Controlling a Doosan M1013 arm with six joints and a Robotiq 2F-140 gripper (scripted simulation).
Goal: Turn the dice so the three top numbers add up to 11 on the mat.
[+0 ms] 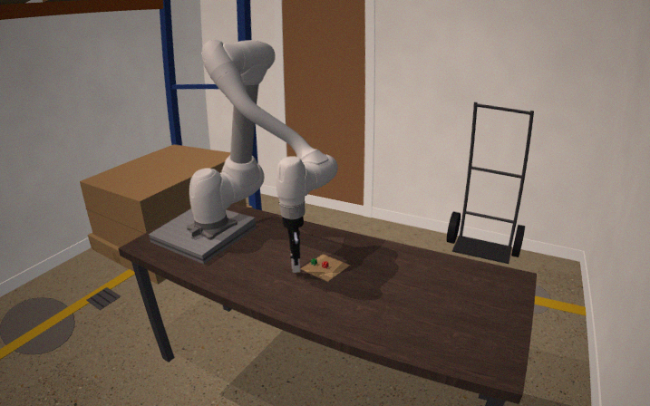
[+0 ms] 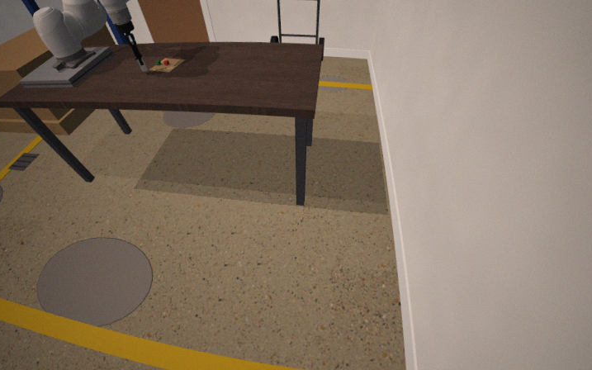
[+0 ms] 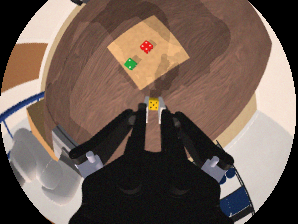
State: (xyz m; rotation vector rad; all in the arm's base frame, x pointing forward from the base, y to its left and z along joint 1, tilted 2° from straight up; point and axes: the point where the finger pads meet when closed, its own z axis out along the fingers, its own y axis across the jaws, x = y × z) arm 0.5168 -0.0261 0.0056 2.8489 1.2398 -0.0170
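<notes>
My gripper is now 10 cm to the right of the red die, 7 cm short of it and 4 cm above it. The rest, counted from my hand: green die: 10 cm to the left, 4 cm below, 2 cm ahead; then tan mat: 10 cm to the left, 7 cm ahead, 5 cm below; then yellow die: 2 cm below.
</notes>
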